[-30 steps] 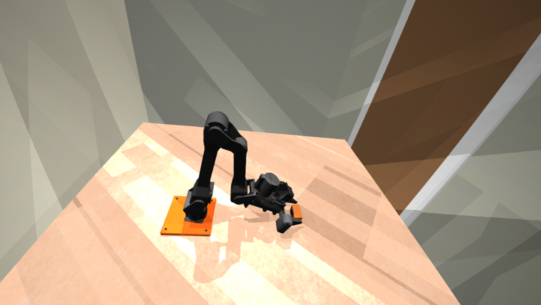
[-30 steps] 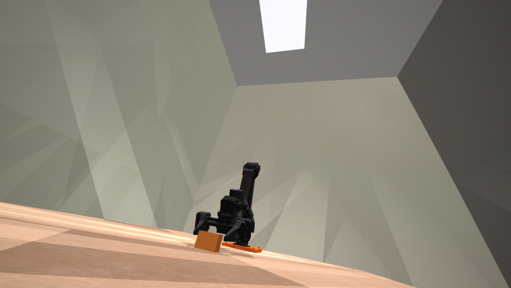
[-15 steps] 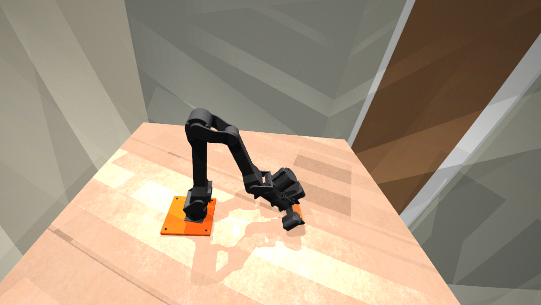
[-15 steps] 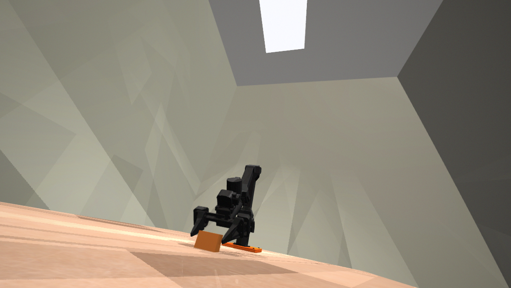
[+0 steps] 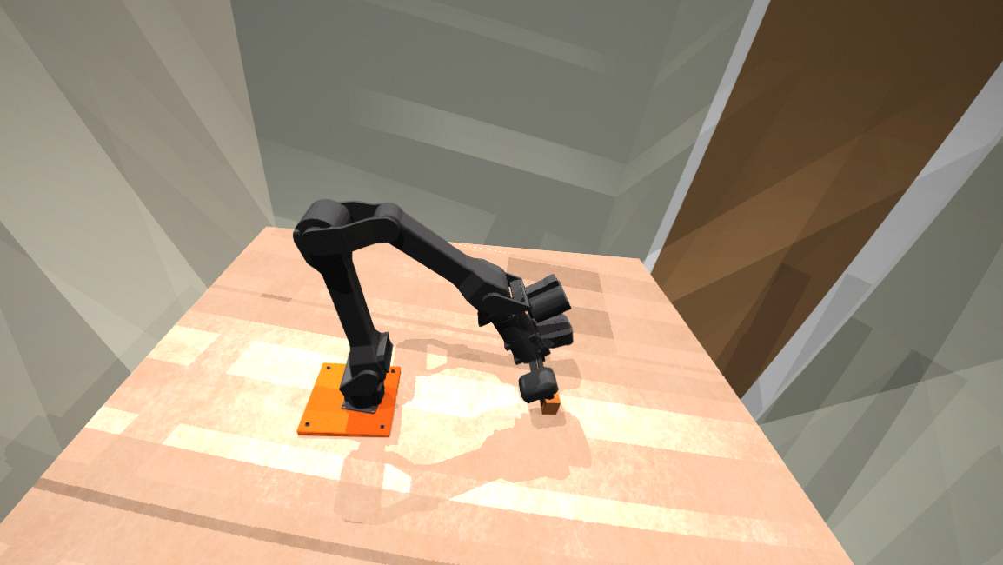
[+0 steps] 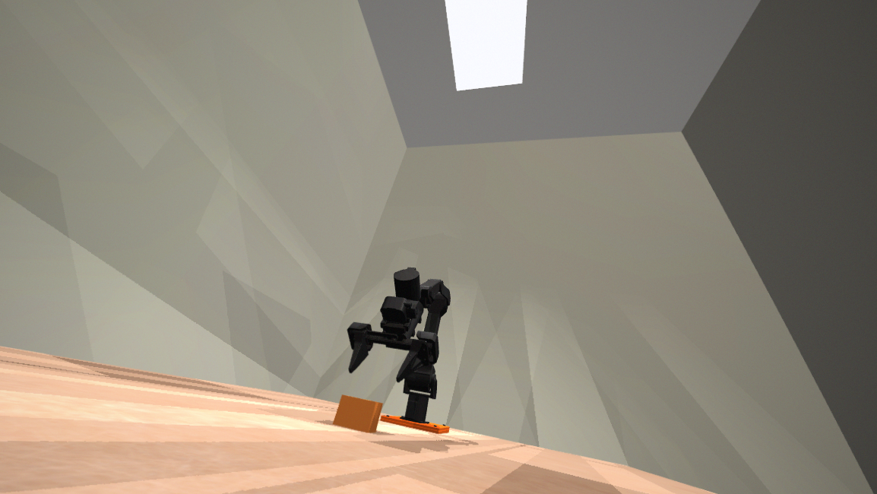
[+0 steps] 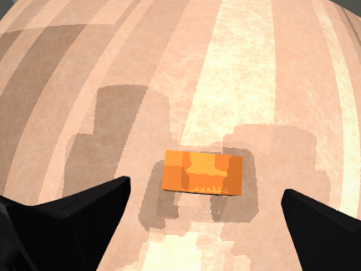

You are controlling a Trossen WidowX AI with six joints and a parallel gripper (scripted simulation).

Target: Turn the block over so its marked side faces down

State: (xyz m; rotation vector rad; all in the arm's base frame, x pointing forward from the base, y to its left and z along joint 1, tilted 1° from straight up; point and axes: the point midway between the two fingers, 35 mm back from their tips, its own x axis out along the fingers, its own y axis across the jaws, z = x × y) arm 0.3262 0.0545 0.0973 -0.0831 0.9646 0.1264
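Right now the orange block is 10 mm ahead of my gripper tip and 60 mm below it.
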